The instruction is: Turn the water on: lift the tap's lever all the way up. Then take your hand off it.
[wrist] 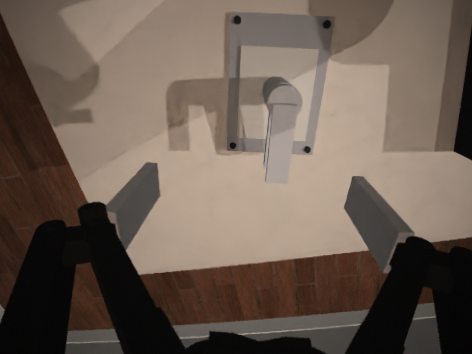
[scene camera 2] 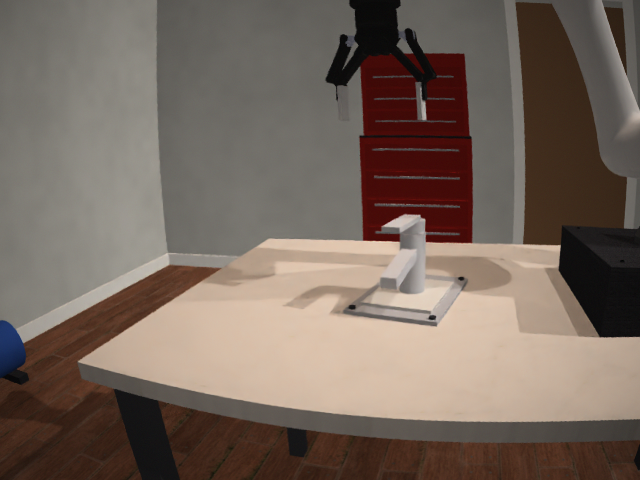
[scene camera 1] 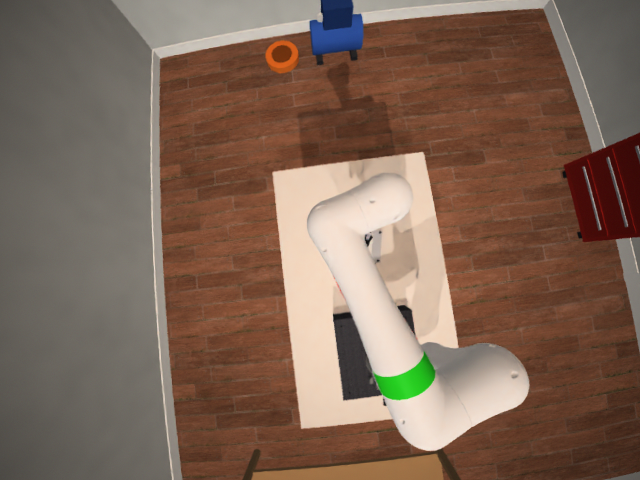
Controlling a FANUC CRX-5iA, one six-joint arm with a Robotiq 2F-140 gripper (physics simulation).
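Places are measured from the arm's base along level axes (x back, y right, z up), in metres.
Where they show: gripper, fingertip midpoint: [wrist: 253, 186] [scene camera 2: 382, 119].
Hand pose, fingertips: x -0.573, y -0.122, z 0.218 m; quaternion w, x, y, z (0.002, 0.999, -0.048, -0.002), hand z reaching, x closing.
After its pixels a point has its place.
The tap's grey body [scene camera 2: 420, 263] @(x -0.512, y -0.110, z -0.037 m) stands upright on a grey base plate [scene camera 1: 377, 248] @(x -0.510, y 0.005, z -0.100 m) [scene camera 2: 392, 313] @(x -0.537, y -0.202, z -0.100 m) [wrist: 280, 31] @(x -0.523, y -0.001, z -0.101 m) on the table. Its flat lever [scene camera 2: 400, 224] @(x -0.529, y -0.184, z 0.047 m) [wrist: 281, 145] @(x -0.534, y -0.149, z 0.047 m) sticks out from the top of the body, about level, above and roughly parallel to the spout [scene camera 2: 397, 271] @(x -0.531, y -0.198, z -0.027 m). In the wrist view the lever covers most of the spout. My gripper [scene camera 2: 382, 117] @(x -0.573, y -0.122, z 0.218 m) [wrist: 253, 186] @(x -0.573, y -0.122, z 0.218 m) is open and empty, high above the tap and touching nothing. In the wrist view the lever's free end lies between the two fingers. The arm hides much of the tap in scene camera 1's view.
A black box-shaped base [scene camera 1: 351, 356] @(x -0.011, y -0.136, z 0.004 m) [scene camera 2: 594, 289] @(x -0.183, y -0.152, z -0.051 m) stands on the pale table [scene camera 1: 305, 361] @(x 0.067, y -0.356, z -0.109 m) [scene camera 2: 232, 356] @(x -0.713, y -0.419, z -0.108 m) [wrist: 210, 220] @(x -0.673, y -0.380, z -0.108 m). On the floor are a red drawer cabinet [scene camera 1: 594, 206] [scene camera 2: 416, 165], a blue machine [scene camera 1: 337, 38] and an orange ring-shaped bin [scene camera 1: 281, 66].
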